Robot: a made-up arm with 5 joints.
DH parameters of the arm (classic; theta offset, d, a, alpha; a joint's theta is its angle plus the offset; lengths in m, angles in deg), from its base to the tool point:
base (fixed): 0 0 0.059 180
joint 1: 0 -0.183 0.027 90
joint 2: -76.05 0 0.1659 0
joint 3: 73.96 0 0.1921 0
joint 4: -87.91 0.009 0 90
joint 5: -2.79 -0.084 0 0
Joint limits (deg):
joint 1: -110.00..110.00
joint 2: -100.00..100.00
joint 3: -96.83..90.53
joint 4: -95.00..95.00
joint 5: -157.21..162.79
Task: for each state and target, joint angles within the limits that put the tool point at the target. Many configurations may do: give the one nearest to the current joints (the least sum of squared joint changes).
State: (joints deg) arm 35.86 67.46 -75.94 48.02 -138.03
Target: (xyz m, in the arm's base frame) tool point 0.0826 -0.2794 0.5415
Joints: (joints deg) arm 87.01 24.78 -84.74 14.95 -138.03
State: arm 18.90 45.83 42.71 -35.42 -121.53
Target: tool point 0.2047 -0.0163 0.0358
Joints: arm 9.90 30.43 71.18 -36.30 -121.53
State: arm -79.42 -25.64 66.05 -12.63 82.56
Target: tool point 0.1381 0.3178 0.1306
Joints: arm -74.45 22.56 26.64 -16.80 82.56
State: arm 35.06 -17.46 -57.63 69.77 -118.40
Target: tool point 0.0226 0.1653 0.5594
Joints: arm 74.53 -45.44 -80.45 41.96 -118.40
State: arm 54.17 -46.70 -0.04 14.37 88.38
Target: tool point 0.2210 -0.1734 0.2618
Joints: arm 49.12 -29.82 40.33 28.30 88.38
